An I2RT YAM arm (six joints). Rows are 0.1 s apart.
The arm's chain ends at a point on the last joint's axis. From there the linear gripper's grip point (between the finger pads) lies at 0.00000 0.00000 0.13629 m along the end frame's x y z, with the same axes.
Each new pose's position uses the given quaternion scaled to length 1; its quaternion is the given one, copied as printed.
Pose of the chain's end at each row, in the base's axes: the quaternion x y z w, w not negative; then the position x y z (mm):
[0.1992 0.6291 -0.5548 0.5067 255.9 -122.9 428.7]
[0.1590 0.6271 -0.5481 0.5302 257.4 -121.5 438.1]
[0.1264 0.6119 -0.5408 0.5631 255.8 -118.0 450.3]
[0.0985 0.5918 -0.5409 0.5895 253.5 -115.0 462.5]
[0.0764 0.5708 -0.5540 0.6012 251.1 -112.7 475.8]
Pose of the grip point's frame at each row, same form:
[0.1992 0.6291 -0.5548 0.5067 312.7 -245.6 446.3]
[0.1590 0.6271 -0.5481 0.5302 324.3 -238.2 460.3]
[0.1264 0.6119 -0.5408 0.5631 331.1 -227.6 480.2]
[0.0985 0.5918 -0.5409 0.5895 334.1 -218.1 500.7]
[0.0764 0.5708 -0.5540 0.6012 333.1 -211.4 521.7]

